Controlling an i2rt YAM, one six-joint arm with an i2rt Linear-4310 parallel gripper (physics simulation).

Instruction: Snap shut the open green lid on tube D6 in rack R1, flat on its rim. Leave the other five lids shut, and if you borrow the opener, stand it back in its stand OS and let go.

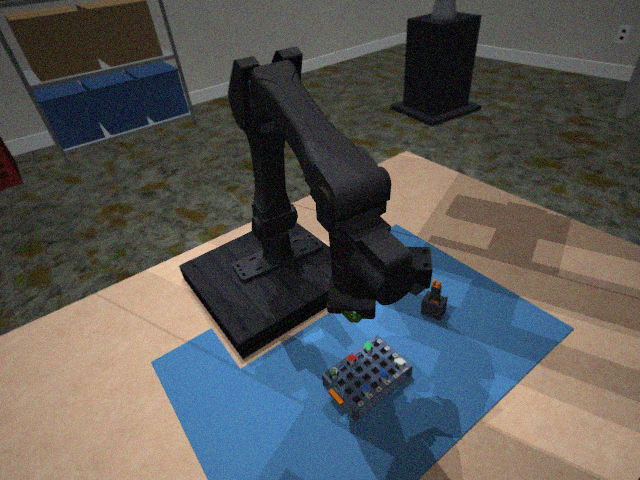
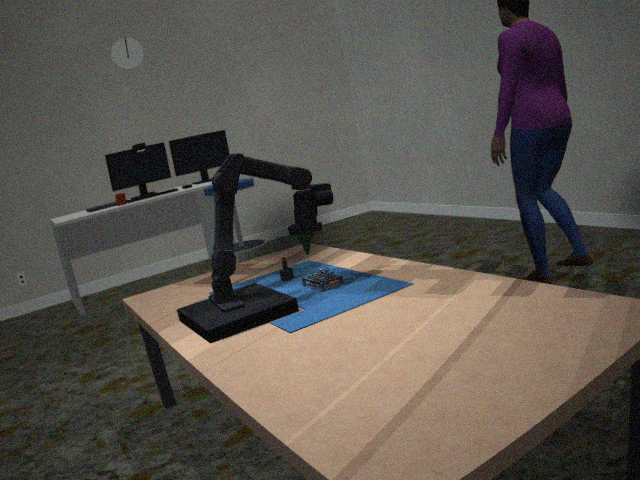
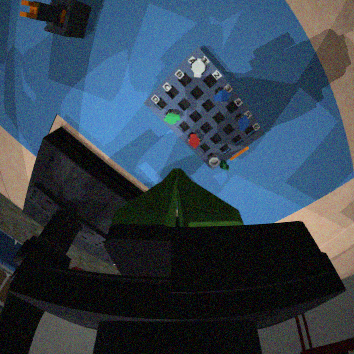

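Seen in the pictures: gripper, fingertip midpoint: [image 1: 354, 321] [image 2: 307, 254] [image 3: 176, 174]; arm's base, link origin: [image 1: 278, 257] [image 2: 226, 302] [image 3: 69, 217].
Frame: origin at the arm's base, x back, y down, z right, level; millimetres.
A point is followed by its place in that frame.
Note:
The grey rack R1 [image 2: 323, 281] @[x -321, y 9, z 57 mm] [image 3: 206, 120] @[x -340, y 10, z 1 mm] stands on the blue mat. Tube D6 [image 3: 214, 161] @[x -319, y 5, z 52 mm] sits at the rack's corner with its mouth uncovered; its dark green lid [image 3: 224, 165] @[x -331, y -13, z 54 mm] stands open, out past the rack's end. The other lids, green [image 3: 172, 118] @[x -311, y -2, z -27 mm] [image 1: 368, 346] @[x -312, y -2, z -27 mm], red [image 3: 194, 140] @[x -316, y -2, z 10 mm] [image 1: 352, 357] @[x -316, y -2, z 8 mm], white [image 3: 198, 67] @[x -365, y -2, z -54 mm] [image 1: 400, 362] @[x -367, y -2, z -53 mm] and two blue [image 3: 221, 95] @[x -369, y -2, z -17 mm] [image 3: 243, 121] @[x -375, y -2, z 21 mm], look shut. The opener [image 1: 436, 289] @[x -292, y -28, z -197 mm] [image 3: 42, 10] @[x -291, y -25, z -197 mm], with orange tips, stands in its dark stand OS [image 1: 433, 306] @[x -298, y 7, z -189 mm] [image 3: 75, 19] @[x -295, y 16, z -187 mm]. My gripper [image 3: 176, 174] @[x -308, y -79, z -3 mm] [image 2: 307, 252] @[x -308, y -79, z -3 mm] is shut and empty, its green fingers pointing down, high above the mat, beside the rack.
The blue mat [image 1: 248, 413] @[x -287, y 40, z 196 mm] lies on the wooden table [image 1: 103, 392] @[x -106, y 43, z 402 mm]. An orange strip [image 1: 336, 396] @[x -352, y 17, z 64 mm] [image 3: 239, 153] @[x -352, y 16, z 67 mm] is on the rack's end near D6. The arm's black base [image 1: 222, 304] @[x -66, y 1, z 157 mm] [image 2: 242, 315] @[x -4, y 1, z 171 mm] borders the mat. A person [image 2: 535, 77] stands beyond the table.

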